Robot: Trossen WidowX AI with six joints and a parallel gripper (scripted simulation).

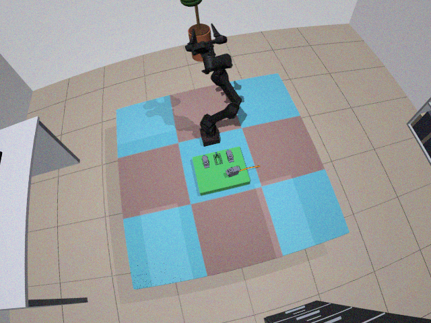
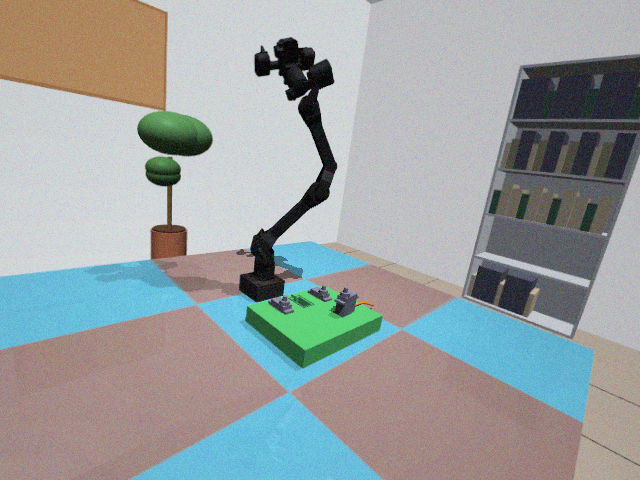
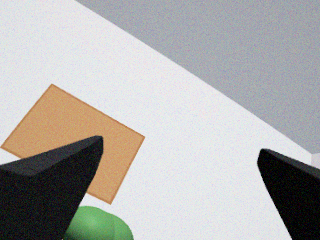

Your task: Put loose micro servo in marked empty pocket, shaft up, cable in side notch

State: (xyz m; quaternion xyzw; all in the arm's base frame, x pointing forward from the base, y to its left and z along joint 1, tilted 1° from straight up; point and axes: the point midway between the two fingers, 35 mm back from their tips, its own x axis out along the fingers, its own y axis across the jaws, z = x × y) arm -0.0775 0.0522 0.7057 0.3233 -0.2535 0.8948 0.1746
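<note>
Now: gripper tip 760 mm above the green deck, 390 mm short of it and 120 mm to the left of it.
</note>
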